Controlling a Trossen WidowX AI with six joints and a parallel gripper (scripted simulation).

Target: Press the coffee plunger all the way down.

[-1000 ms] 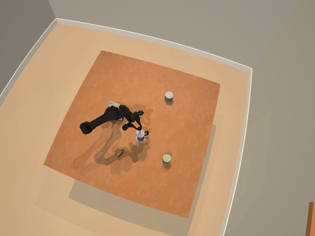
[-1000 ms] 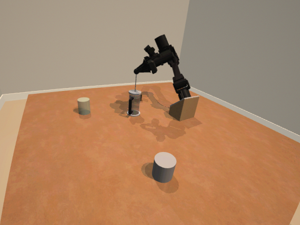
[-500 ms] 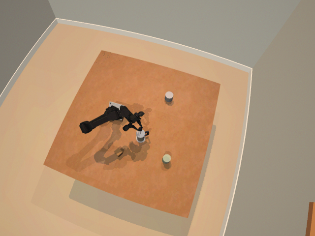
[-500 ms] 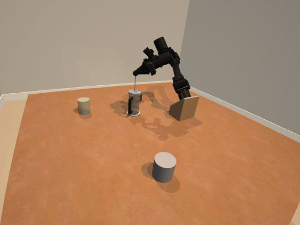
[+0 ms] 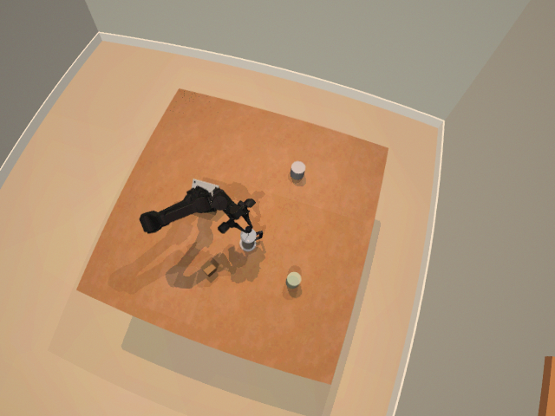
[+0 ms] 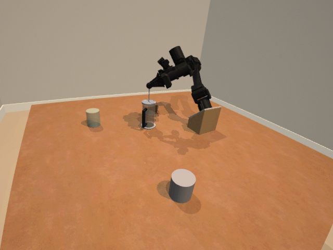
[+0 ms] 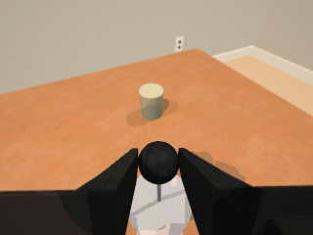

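Now: gripper tip 110 mm above the glass coffee press and 10 mm to the right of it. Round my gripper tip: small brown box 190 mm to the right, 190 mm below, 120 mm behind; grey cylinder 450 mm to the left, 180 mm below, 50 mm ahead.
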